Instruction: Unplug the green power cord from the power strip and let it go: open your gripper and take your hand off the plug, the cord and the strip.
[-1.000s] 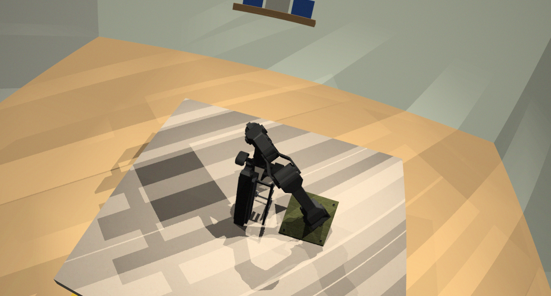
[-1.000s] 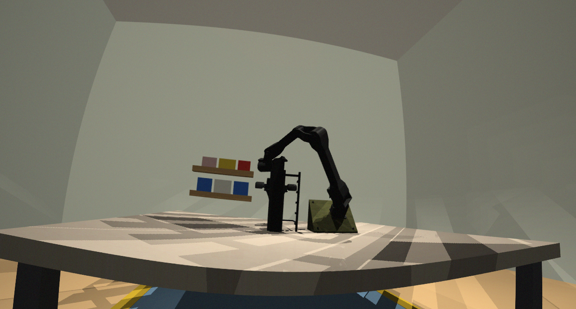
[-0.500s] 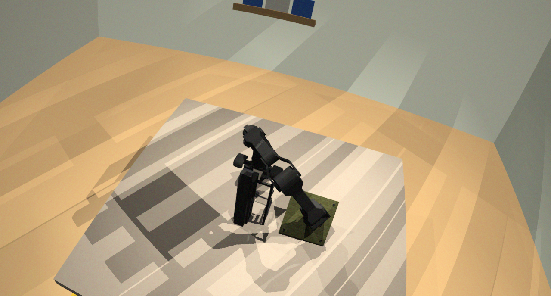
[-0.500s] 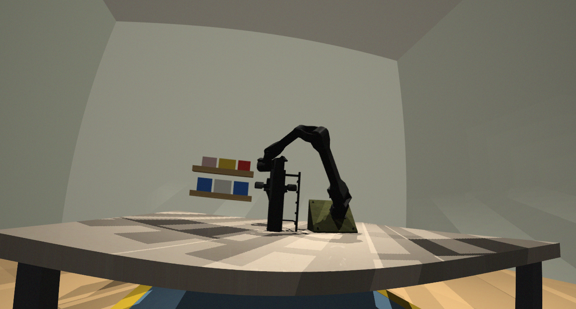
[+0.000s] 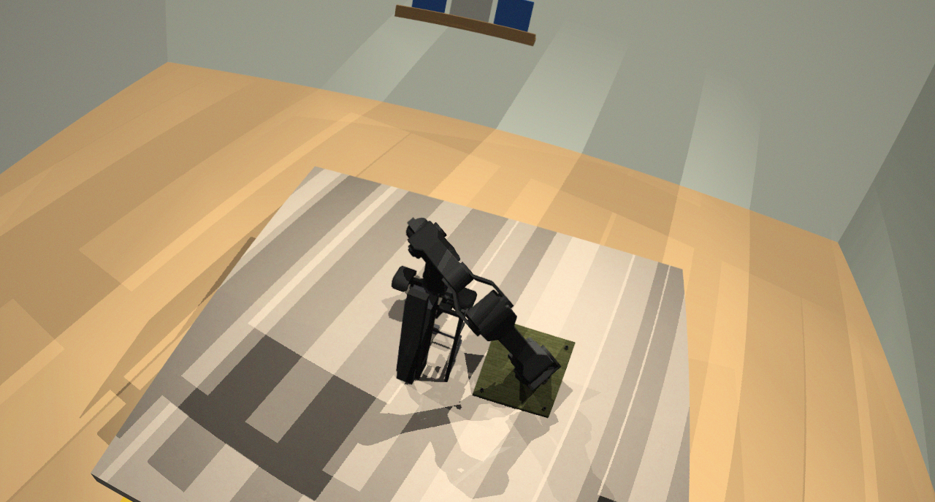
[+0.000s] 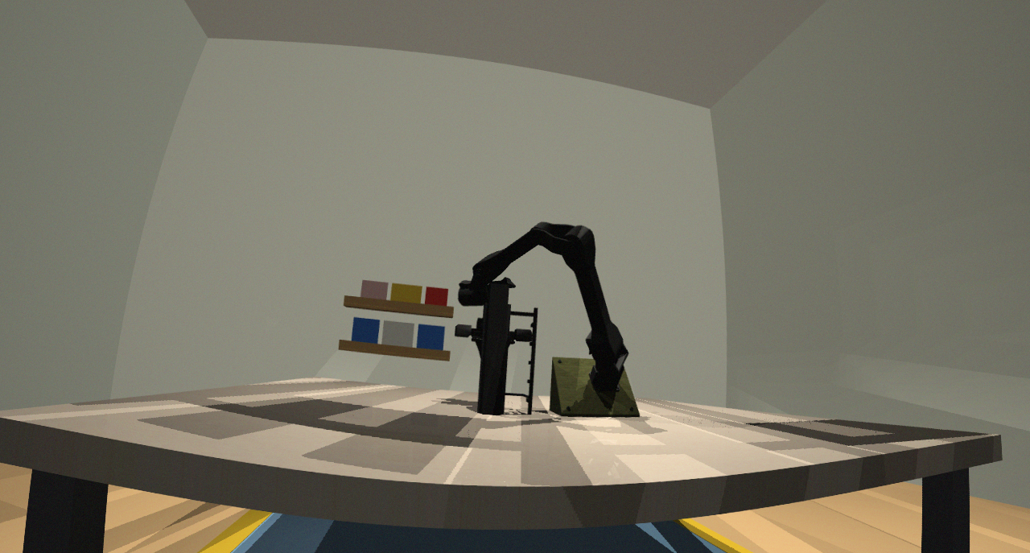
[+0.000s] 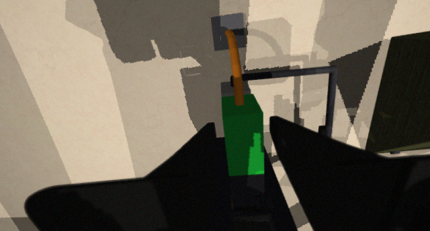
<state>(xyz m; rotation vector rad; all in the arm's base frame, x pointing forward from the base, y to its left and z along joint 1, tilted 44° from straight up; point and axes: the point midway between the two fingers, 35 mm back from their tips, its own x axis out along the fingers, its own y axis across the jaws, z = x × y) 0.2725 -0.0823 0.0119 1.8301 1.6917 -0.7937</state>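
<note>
Now: the green plug 30 mm to the left of my gripper tip and 10 mm below it.
</note>
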